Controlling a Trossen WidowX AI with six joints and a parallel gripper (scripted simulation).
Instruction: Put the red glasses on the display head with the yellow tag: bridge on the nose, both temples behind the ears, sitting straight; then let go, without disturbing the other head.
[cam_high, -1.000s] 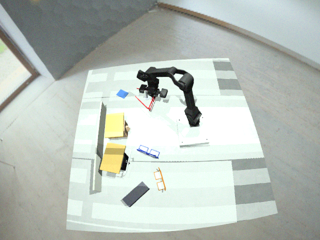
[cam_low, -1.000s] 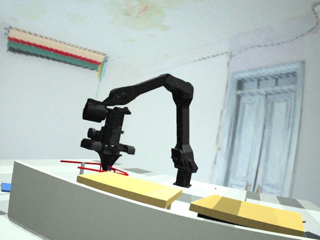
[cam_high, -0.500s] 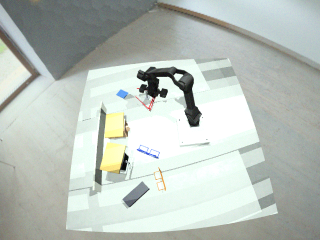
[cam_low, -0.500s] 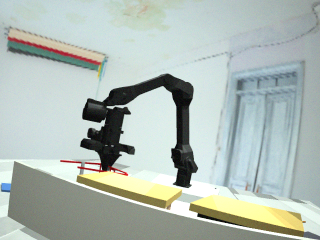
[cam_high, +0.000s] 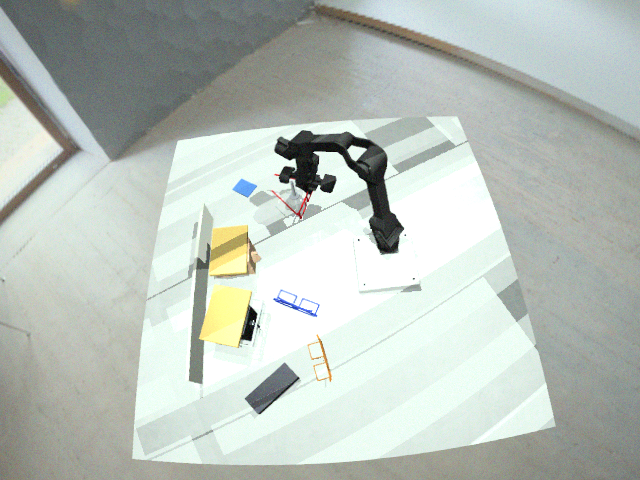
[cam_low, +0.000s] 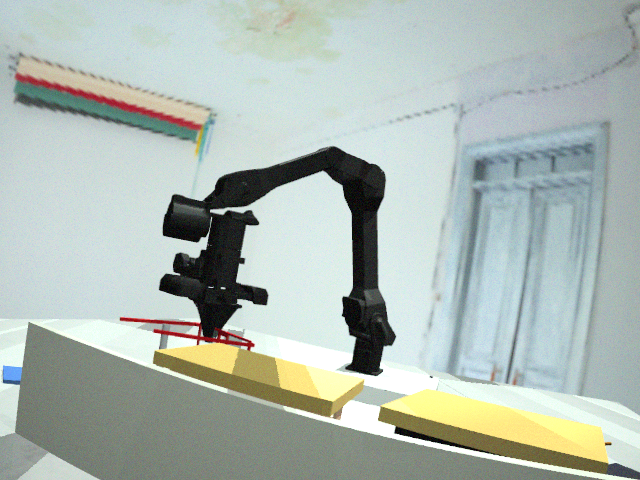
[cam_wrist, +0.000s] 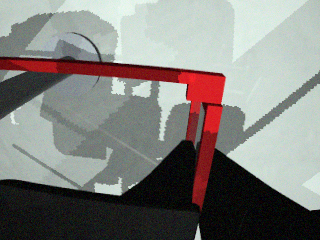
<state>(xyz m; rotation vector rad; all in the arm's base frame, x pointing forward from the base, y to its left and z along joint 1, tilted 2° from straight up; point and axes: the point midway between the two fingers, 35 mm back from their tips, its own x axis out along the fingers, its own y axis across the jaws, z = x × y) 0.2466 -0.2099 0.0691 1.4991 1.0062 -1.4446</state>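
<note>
Right now my gripper tip is 60 mm short of the grey stand, 40 mm to the left of it and 40 mm above it. Round my gripper tip: blue square (260 mm ahead, 100 mm to the right, 60 mm below); then black display head (440 mm to the left, 230 mm ahead, 10 mm below); then panel (370 mm ahead, 330 mm to the left, 10 mm below).
</note>
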